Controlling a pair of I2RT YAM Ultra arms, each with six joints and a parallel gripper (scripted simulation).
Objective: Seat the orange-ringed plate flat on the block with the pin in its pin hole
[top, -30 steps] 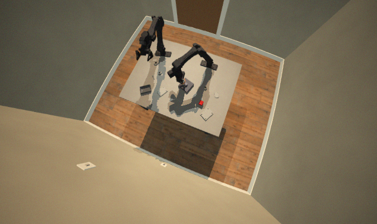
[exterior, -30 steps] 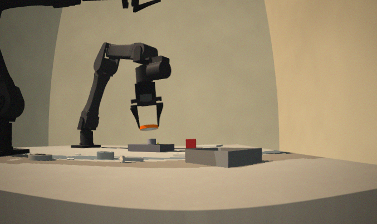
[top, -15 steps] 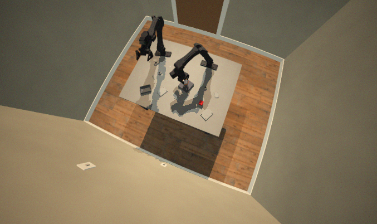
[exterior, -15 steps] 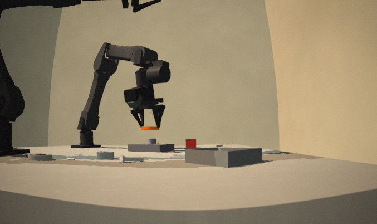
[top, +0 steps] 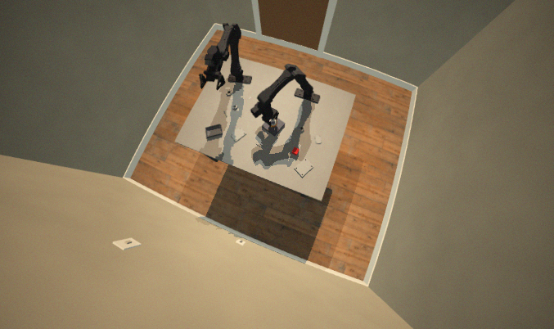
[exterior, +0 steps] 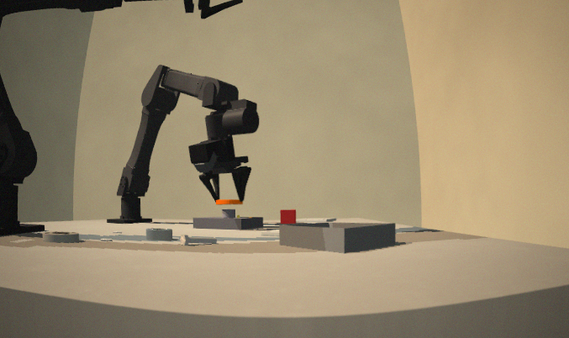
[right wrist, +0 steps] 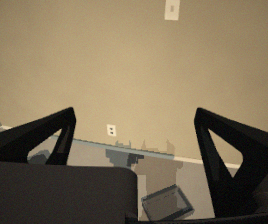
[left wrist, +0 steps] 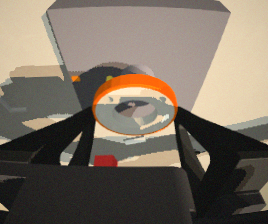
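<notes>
The grey block is 50 mm below my left hand, 20 mm ahead of it and 10 mm to the right of it. Round my left hand: red cube: 210 mm to the left, 150 mm ahead, 50 mm below; orange-ringed plate: 10 mm below; grey tray: 420 mm to the right, 170 mm ahead, 60 mm below.
</notes>
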